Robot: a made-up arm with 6 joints.
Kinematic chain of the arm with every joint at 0, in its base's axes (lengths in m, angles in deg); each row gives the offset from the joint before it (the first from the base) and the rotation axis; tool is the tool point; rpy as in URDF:
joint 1: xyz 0 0 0.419 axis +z
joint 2: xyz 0 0 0 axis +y
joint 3: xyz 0.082 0 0.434 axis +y
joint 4: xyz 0.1 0 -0.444 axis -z
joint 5: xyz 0 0 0 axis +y
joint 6: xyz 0.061 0 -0.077 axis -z
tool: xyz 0 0 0 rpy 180 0 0
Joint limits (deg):
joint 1: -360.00..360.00
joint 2: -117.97..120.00
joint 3: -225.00..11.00
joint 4: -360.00..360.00
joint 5: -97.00..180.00
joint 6: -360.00..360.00
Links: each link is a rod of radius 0.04 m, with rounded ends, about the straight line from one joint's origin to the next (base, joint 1, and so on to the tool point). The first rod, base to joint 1, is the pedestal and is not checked.
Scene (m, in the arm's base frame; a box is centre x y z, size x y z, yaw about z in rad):
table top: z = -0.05
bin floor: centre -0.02 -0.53 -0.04 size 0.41 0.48 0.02 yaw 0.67
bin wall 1: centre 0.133 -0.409 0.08 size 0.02 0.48 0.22 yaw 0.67
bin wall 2: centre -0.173 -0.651 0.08 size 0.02 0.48 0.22 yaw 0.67
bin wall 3: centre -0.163 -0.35 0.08 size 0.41 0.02 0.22 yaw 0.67
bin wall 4: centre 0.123 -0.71 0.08 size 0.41 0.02 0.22 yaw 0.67
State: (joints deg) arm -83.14 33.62 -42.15 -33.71 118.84 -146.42
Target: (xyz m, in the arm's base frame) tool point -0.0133 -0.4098 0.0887
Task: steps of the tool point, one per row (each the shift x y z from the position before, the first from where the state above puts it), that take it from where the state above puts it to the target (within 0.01 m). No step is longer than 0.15 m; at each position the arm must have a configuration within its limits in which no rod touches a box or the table.
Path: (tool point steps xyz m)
1: -0.0025 -0.0159 -0.0934
2: -0.0047 0.0057 -0.1006

